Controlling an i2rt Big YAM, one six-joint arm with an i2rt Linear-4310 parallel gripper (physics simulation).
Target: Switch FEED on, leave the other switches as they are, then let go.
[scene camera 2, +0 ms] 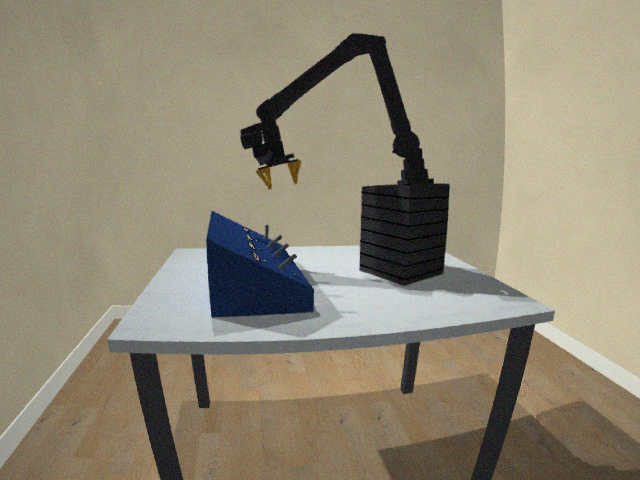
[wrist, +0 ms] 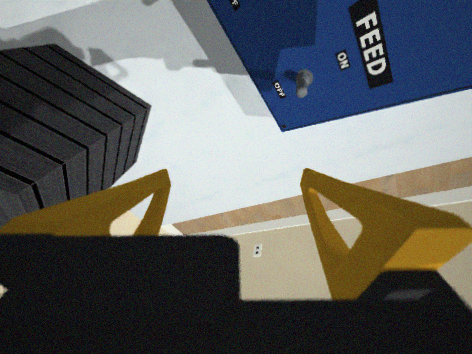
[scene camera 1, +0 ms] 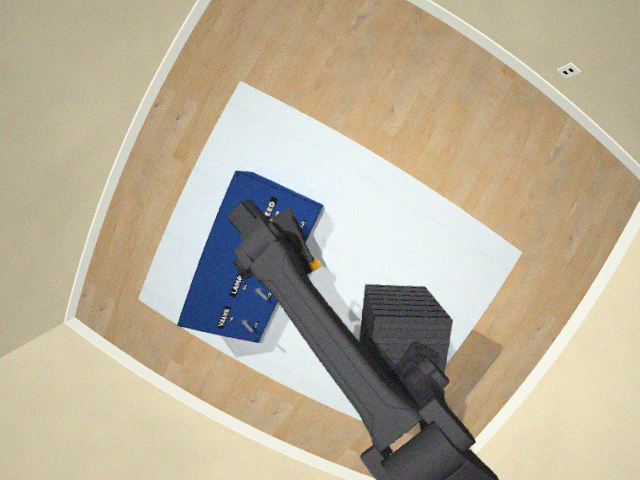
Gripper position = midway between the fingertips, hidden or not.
I see my gripper [scene camera 1: 301, 243] and a blue switch panel [scene camera 1: 219, 302].
My gripper is seen too in the wrist view [wrist: 235, 176]. The blue switch panel also shows in scene camera 2 [scene camera 2: 246, 277] and in the wrist view [wrist: 353, 64].
